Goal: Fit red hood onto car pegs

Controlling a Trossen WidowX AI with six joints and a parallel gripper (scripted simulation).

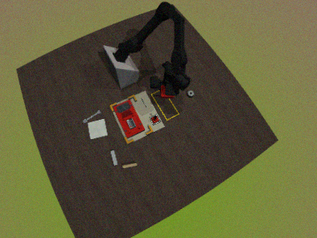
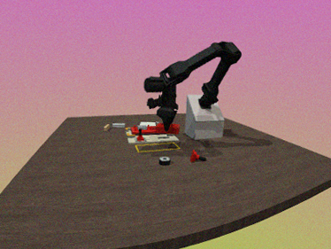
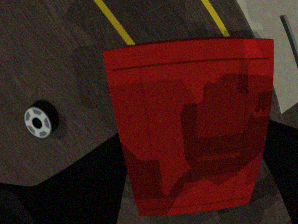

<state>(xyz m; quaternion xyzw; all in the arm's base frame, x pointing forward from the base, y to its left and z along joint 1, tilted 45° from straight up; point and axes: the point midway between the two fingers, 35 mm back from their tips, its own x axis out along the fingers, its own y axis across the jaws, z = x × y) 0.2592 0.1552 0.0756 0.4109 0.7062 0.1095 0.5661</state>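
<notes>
Now: the jig plate 4 cm ahead of my gripper tip, 22 cm to the right of it and 8 cm below it. From my gripper tip the other things lie so: black-and-white wheel (5 cm ahead, 14 cm to the left, 8 cm below); then white square (44 cm to the right, 9 cm below); then red hood (1 cm above).
</notes>
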